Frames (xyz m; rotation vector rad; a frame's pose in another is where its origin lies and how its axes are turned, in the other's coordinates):
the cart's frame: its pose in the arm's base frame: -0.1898 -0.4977 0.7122 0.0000 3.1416 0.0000
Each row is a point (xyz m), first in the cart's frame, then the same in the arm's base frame.
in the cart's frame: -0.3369 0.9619 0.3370
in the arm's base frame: 0.1471 0.4642 0.3752
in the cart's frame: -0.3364 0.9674 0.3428
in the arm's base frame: 0.1466 0.4697 0.3694
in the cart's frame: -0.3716 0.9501 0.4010
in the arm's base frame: 0.1818 0.4524 0.3112
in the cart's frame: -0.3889 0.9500 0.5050
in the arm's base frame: 0.1991 0.4523 0.2072
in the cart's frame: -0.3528 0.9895 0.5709
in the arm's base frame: 0.1630 0.4918 0.1413
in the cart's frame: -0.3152 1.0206 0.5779
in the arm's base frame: 0.1254 0.5229 0.1343
